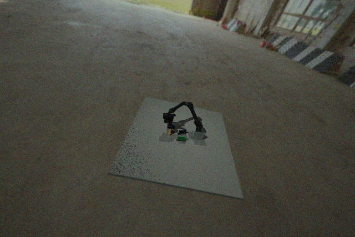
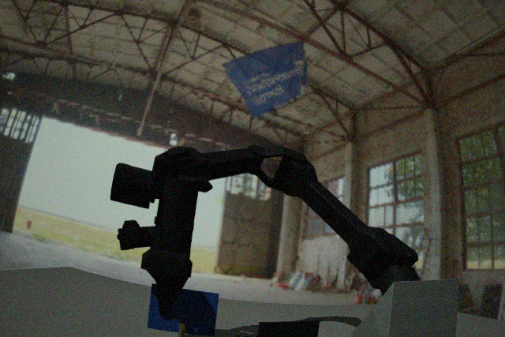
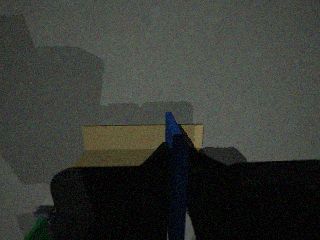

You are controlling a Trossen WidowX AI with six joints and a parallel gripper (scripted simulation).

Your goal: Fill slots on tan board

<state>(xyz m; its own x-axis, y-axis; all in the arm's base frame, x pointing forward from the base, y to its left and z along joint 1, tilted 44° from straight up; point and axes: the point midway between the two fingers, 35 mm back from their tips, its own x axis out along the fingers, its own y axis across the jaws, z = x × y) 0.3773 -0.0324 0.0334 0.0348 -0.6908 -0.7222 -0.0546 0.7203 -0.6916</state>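
The blue board is 3 cm behind my gripper tip. From my gripper tip the other things lie so: green board: 17 cm behind, 15 cm to the left, 3 cm below; then tan board: 3 cm behind, 2 cm to the left, 3 cm below; then dark flat piece: 18 cm behind, 3 cm to the left, 3 cm below.
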